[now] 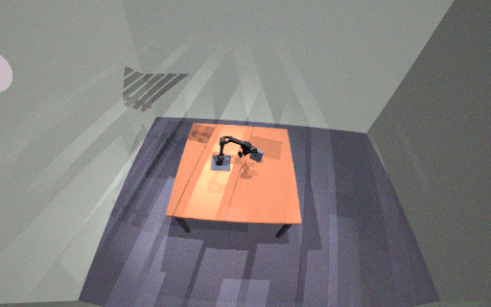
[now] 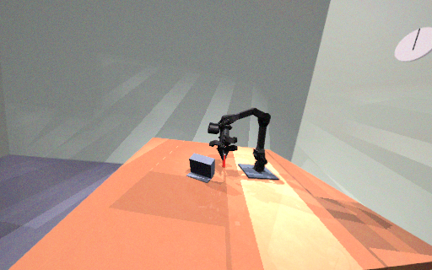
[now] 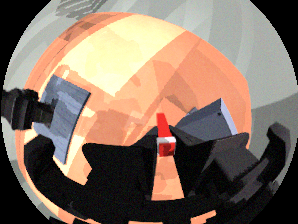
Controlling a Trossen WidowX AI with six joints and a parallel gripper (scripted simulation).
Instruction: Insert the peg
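My gripper tip is now 120 mm short of the panel and 40 mm above it. The rest, counted from my gripper tip: red peg 10 mm to the right, 10 mm above.
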